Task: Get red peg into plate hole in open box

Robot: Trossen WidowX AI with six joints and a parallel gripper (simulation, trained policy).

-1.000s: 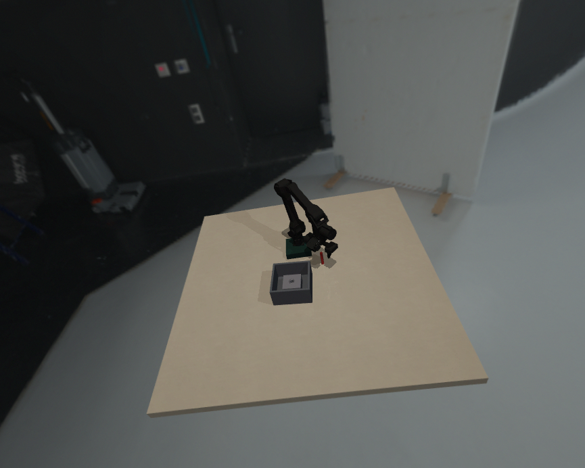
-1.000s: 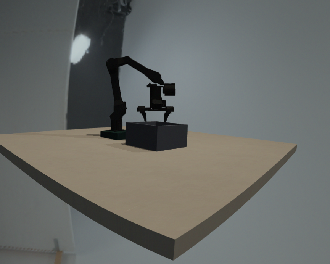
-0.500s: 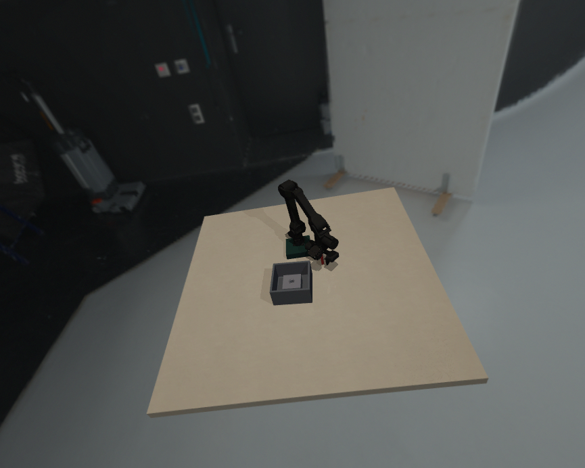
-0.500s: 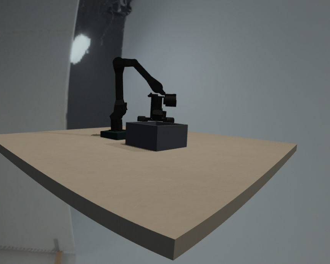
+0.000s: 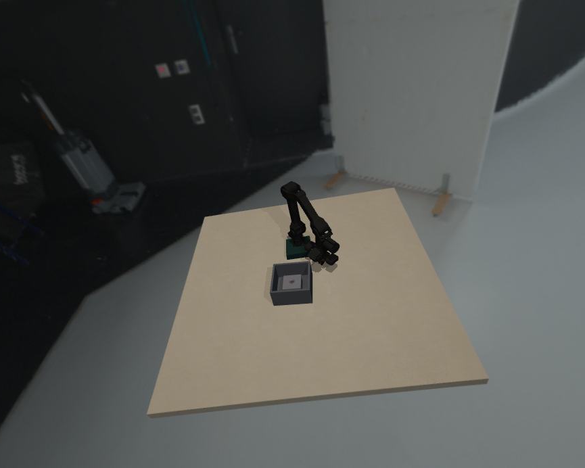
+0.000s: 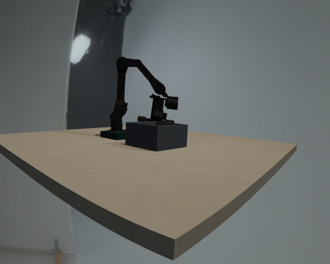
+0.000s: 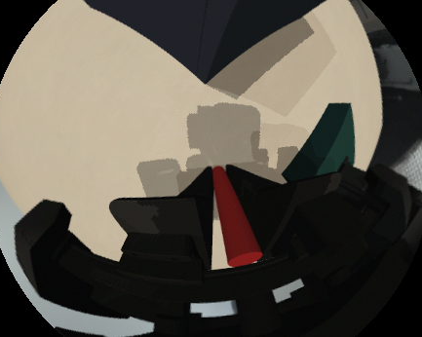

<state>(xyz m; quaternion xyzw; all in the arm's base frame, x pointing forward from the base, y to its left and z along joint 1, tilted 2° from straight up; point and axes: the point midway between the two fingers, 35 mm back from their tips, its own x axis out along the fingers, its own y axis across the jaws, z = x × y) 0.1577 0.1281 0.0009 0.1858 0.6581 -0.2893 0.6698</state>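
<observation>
Now: gripper tip 160 mm short of the light grey plate, 140 mm to the left of it and 40 mm below it. Also, from my gripper tip: red peg: 30 mm above, 10 mm to the left; dark grey box: 160 mm ahead, 140 mm to the right, 20 mm above.
</observation>
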